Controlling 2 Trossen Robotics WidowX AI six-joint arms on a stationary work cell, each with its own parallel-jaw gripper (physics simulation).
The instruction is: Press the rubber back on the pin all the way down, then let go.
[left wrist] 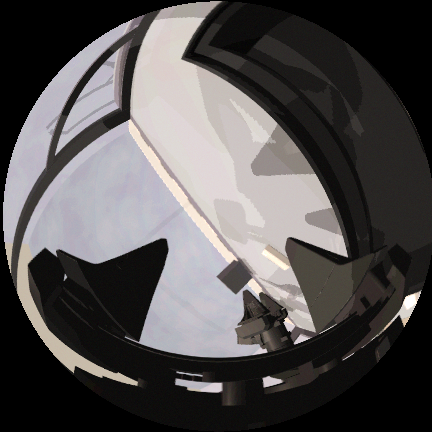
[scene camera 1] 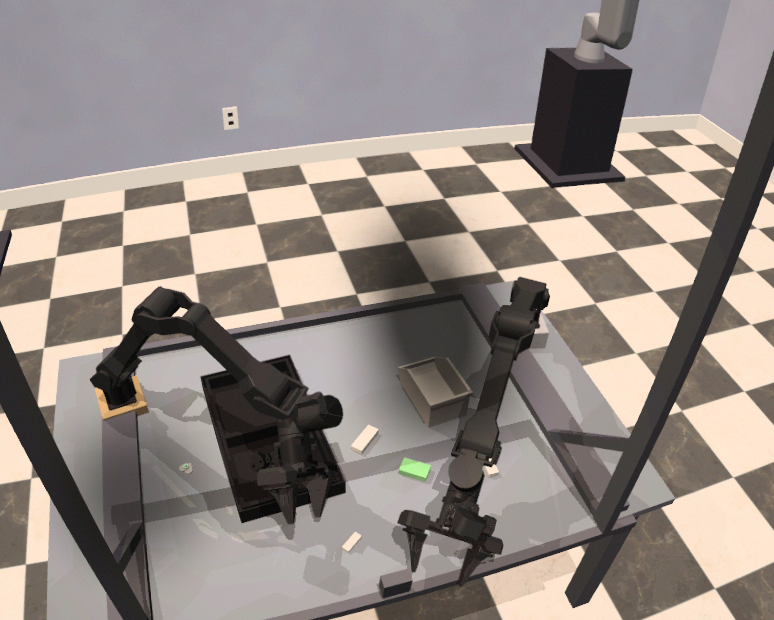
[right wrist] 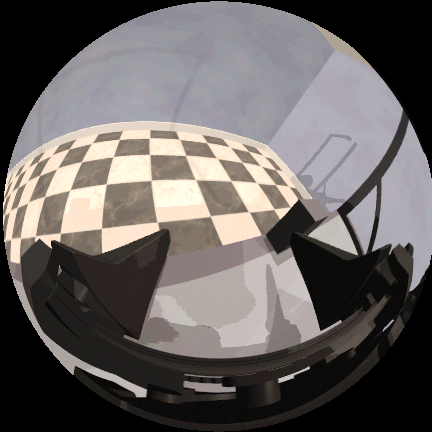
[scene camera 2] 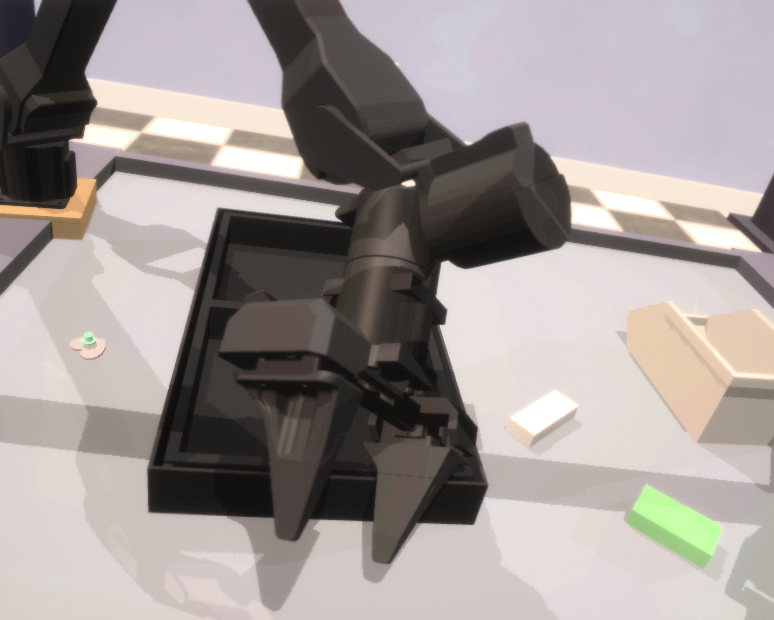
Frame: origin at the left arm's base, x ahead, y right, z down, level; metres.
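Seen in the pictures: left gripper, fingertip midpoint: (left wrist: 228, 244) (scene camera 1: 304, 520) (scene camera 2: 339, 552); right gripper, fingertip midpoint: (left wrist: 253, 291) (scene camera 1: 436, 579) (right wrist: 233, 237); left arm's base, origin of the base link: (scene camera 1: 120, 396) (scene camera 2: 37, 194).
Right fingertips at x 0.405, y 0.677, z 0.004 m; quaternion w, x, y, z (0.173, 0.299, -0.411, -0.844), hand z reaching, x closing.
Offsets run from my right fingertips to a thing's top centre. "*": to the spot under its first point.
The pin @(* dx -0.321, dy -0.440, dz +0.013 m) (scene camera 1: 186, 467) (scene camera 2: 95, 351) lies on the table at the left of both scene views, a small pinkish piece of rounded discs. A small green rubber back @(* dx -0.320, dy -0.441, dz +0.008 m) (scene camera 1: 186, 465) (scene camera 2: 88, 338) stands up on it; how far down it sits is too small to tell. Neither shows in the wrist views. My left gripper (scene camera 1: 303, 516) (scene camera 2: 334, 548) (left wrist: 228, 244) is open and empty above the front end of the black tray, to the right of the pin in the scene views. My right gripper (scene camera 1: 438, 574) (left wrist: 253, 291) (right wrist: 233, 237) is open and empty near the table's front edge, far from the pin.
The black tray @(* dx -0.227, dy -0.270, dz +0.001 m) (scene camera 1: 258, 512) (scene camera 2: 193, 494) stands between the pin and a beige bin @(* dx +0.214, dy -0.320, dz -0.006 m) (scene camera 1: 445, 414) (scene camera 2: 678, 368). A green block @(dx +0.092, dy -0.236, dz +0.007 m) (scene camera 1: 414, 469) (scene camera 2: 673, 524), white blocks @(dx +0.039, dy -0.351, dz +0.007 m) (scene camera 1: 365, 439) (scene camera 2: 541, 416) and a dark block @(dx -0.071, dy -0.022, dz -0.036 m) (scene camera 1: 395, 583) (left wrist: 234, 276) (right wrist: 291, 226) are also there.
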